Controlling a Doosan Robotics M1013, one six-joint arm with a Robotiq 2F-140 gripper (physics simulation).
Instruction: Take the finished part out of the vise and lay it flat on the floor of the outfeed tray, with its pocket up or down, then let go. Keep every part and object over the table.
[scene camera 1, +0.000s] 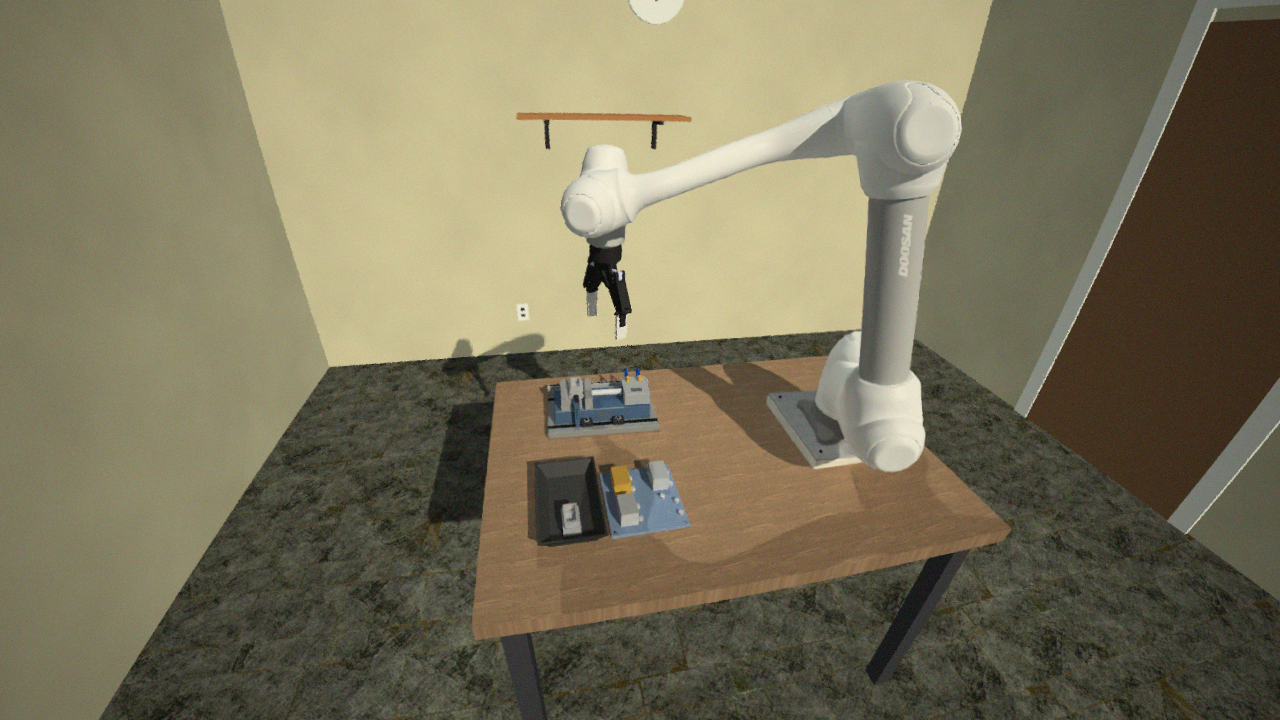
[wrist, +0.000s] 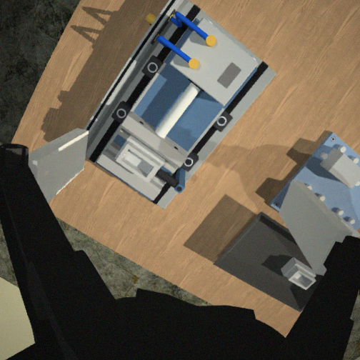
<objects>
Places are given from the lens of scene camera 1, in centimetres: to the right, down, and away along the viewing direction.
my gripper (scene camera 1: 606, 326): -8, -8, 119
vise (scene camera 1: 601, 401): -11, 12, 131
</objects>
